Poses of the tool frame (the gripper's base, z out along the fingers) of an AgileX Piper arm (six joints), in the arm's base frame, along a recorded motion.
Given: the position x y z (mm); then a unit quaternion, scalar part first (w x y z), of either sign.
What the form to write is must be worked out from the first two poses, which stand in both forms.
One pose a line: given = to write
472, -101, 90, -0.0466, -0.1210, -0.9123, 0.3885 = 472, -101, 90, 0.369, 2.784, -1.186
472, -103, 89, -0.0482, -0.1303, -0.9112, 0.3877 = 472, -103, 89, 0.397, 2.778, -1.182
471, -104, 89, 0.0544, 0.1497, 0.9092, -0.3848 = 471, -104, 89, 0.455, 2.761, -1.169
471, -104, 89, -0.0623, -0.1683, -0.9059, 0.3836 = 471, -104, 89, 0.509, 2.738, -1.160
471, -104, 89, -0.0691, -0.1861, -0.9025, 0.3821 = 471, -104, 89, 0.560, 2.717, -1.150
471, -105, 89, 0.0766, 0.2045, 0.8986, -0.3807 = 471, -105, 89, 0.613, 2.693, -1.141
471, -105, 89, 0.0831, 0.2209, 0.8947, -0.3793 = 471, -105, 89, 0.659, 2.671, -1.132
